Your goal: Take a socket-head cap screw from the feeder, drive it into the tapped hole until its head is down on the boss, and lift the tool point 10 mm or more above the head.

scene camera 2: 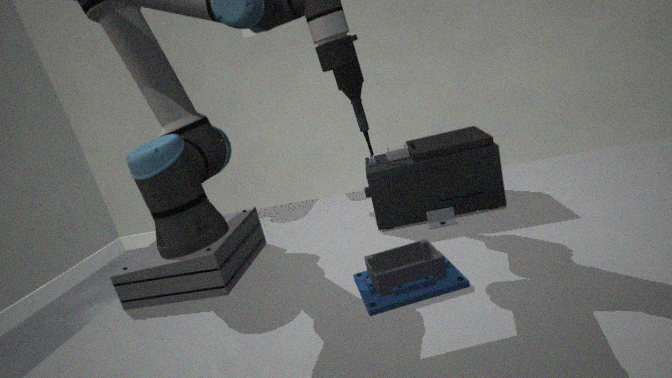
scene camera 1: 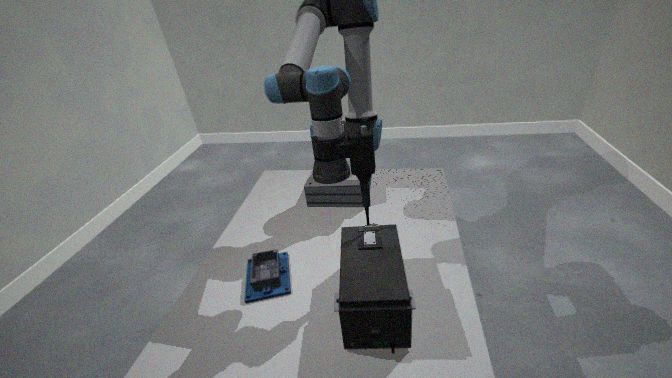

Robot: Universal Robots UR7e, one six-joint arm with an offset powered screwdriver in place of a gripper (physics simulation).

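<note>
The black screw feeder [scene camera 1: 374, 277] [scene camera 2: 435, 187] stands on the light surface, with a small pale pickup piece at its end nearest the robot base. My screwdriver [scene camera 1: 368, 223] [scene camera 2: 372, 153] points down with its thin bit tip at that piece, touching it or very close above. Whether a screw is on the tip is too small to tell. A grey open-topped box [scene camera 1: 265, 284] [scene camera 2: 402, 278] sits on a blue plate [scene camera 1: 285, 286] [scene camera 2: 392, 302], apart from the feeder. The bosses and the tapped hole are too small to make out clearly.
The robot base stands on a grey ribbed block [scene camera 1: 332, 196] [scene camera 2: 170, 285] behind the feeder in scene camera 1. The feeder has a raised dark top cover [scene camera 2: 450, 142] and a pale bracket [scene camera 2: 441, 218] at its foot. Walls with white skirting surround the floor.
</note>
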